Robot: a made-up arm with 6 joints. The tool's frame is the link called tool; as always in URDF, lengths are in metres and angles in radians. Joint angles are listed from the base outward. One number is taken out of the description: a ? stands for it. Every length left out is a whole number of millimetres.
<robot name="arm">
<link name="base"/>
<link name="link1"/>
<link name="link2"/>
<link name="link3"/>
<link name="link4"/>
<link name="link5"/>
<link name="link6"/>
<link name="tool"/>
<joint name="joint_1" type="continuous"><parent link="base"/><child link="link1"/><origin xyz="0 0 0.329" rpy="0 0 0"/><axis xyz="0 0 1"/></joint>
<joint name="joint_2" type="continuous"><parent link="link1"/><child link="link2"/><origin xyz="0 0 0" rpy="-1.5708 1.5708 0"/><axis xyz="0 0 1"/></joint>
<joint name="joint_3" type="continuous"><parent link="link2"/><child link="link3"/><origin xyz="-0.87 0 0" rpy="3.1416 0 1.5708"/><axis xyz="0 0 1"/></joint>
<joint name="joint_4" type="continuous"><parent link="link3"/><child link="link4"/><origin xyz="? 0 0" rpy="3.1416 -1.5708 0"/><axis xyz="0 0 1"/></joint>
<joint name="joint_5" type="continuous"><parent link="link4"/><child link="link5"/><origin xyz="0.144 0 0" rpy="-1.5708 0 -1.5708"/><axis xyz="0 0 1"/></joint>
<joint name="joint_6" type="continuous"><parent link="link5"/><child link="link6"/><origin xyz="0 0 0" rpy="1.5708 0 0"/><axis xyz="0 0 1"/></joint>
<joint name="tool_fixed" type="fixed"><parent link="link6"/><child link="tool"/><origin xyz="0 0 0" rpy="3.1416 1.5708 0"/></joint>
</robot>
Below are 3 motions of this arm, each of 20 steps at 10 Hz.
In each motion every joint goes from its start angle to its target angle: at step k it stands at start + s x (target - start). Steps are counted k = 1, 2, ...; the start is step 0. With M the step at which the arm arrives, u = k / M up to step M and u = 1 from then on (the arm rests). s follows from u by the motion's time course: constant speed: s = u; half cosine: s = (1 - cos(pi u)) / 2; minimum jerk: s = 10 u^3 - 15 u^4 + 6 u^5.
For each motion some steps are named. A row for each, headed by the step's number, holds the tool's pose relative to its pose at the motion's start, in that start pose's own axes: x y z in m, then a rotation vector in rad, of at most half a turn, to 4 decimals.
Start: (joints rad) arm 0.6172 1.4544 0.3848 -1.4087 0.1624 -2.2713
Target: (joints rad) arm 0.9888 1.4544 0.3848 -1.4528 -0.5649 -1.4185
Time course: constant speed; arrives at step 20
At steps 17, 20:
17: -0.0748 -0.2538 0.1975 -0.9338 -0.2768 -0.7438
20: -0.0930 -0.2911 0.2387 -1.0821 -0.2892 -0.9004

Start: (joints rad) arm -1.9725 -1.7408 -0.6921 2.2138 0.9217 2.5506
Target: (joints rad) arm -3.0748 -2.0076 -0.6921 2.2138 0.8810 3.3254
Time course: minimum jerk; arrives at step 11
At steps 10, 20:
10: 0.6169 -0.2173 -0.3695 -1.2869 -0.7166 -0.7580
20: 0.6215 -0.2204 -0.3696 -1.2950 -0.7190 -0.7658

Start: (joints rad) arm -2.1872 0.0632 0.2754 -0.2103 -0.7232 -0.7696
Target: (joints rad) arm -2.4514 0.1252 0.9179 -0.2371 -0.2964 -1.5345
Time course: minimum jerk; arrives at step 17
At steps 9, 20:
9: -0.1498 0.0635 0.1344 0.4169 -0.3884 0.4438
20: -0.2983 0.0967 0.1982 0.6502 -0.5645 0.9107

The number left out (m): -0.611
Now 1 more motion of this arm.
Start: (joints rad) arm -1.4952 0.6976 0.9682 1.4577 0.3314 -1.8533
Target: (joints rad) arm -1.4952 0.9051 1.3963 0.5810 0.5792 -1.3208
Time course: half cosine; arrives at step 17
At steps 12, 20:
12: 0.0114 -0.1154 -0.0222 0.1537 -0.4152 0.2966
20: 0.0142 -0.1419 -0.0402 0.1889 -0.5442 0.3523

